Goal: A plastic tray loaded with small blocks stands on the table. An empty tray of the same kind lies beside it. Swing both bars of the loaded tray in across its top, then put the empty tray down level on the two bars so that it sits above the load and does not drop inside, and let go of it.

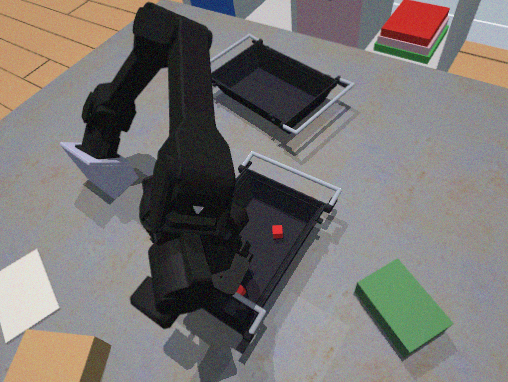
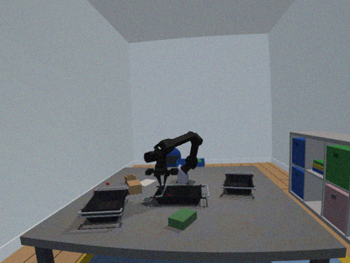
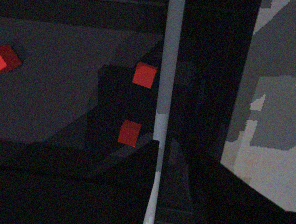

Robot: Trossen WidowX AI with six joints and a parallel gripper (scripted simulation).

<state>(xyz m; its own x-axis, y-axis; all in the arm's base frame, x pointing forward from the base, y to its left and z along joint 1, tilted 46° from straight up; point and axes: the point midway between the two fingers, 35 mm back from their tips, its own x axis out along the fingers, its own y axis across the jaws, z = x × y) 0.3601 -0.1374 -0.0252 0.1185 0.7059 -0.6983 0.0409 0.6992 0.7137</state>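
My gripper tip is 49 cm to the right of the black plastic tray, 17 cm past it and 4 cm above it. From my gripper tip the other things lie so: green block (27 cm ahead, 13 cm to the left, 7 cm below); then white sheet (33 cm behind, 17 cm to the right, 9 cm below); then tan box (22 cm to the right, 15 cm behind, 6 cm below).
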